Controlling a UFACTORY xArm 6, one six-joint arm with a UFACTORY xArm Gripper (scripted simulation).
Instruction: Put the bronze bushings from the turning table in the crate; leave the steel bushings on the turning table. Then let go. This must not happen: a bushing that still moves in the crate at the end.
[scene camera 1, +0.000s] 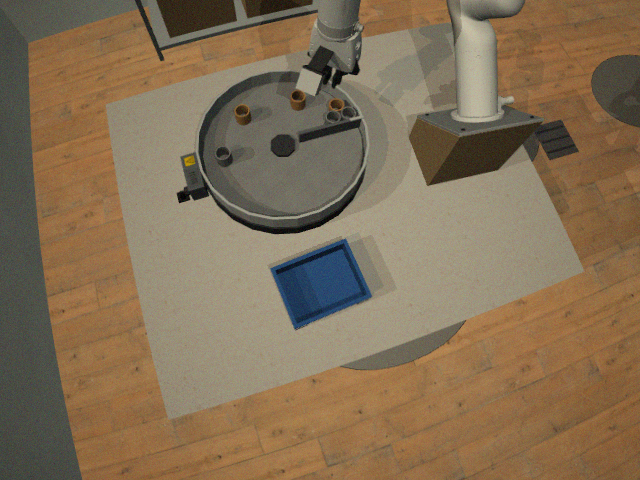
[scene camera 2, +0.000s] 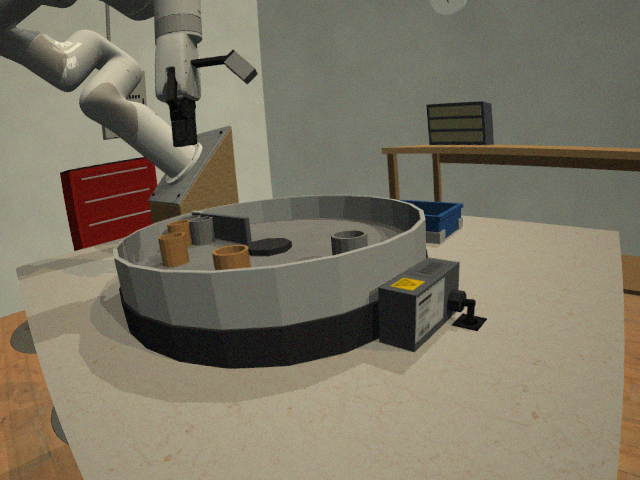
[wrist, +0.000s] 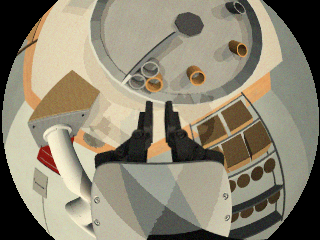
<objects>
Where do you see the gripper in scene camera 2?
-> At 185, 145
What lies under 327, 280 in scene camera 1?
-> A blue crate.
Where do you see the gripper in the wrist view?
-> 158, 109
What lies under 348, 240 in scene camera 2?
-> A steel bushing.
</objects>
